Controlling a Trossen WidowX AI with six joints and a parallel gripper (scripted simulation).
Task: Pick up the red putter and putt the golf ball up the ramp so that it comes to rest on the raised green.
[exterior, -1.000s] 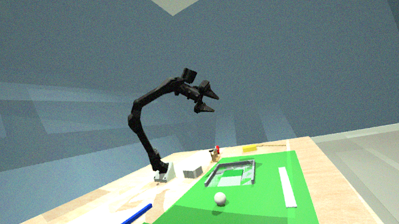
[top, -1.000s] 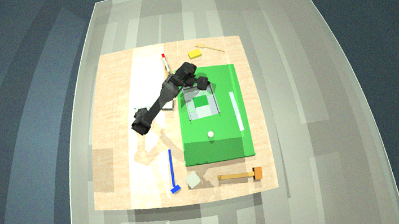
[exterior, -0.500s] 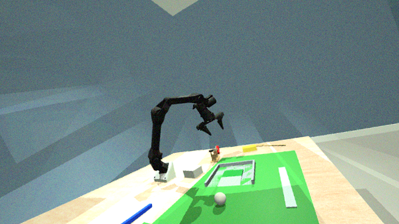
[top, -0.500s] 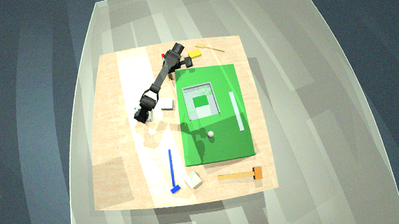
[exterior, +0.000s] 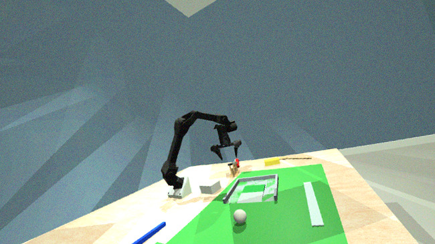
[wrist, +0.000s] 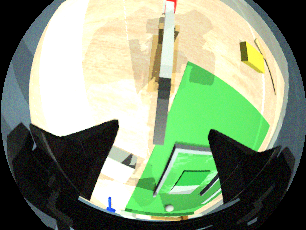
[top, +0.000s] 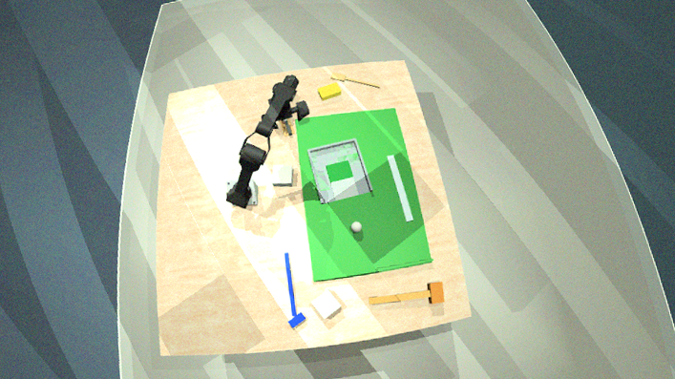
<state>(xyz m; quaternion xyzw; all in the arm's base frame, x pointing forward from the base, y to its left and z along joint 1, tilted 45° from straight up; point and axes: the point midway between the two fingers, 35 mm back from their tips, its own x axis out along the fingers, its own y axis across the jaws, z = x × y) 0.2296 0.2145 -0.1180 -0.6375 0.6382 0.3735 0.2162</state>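
Right now the red putter is 30 mm behind my gripper tip, 110 mm to the left of it and 60 mm below it. Also, from my gripper tip: white strip (430 mm ahead, 310 mm to the right, 120 mm below); white golf ball (210 mm ahead, 450 mm to the right, 100 mm below); yellow block (210 mm ahead, 220 mm to the left, 110 mm below).
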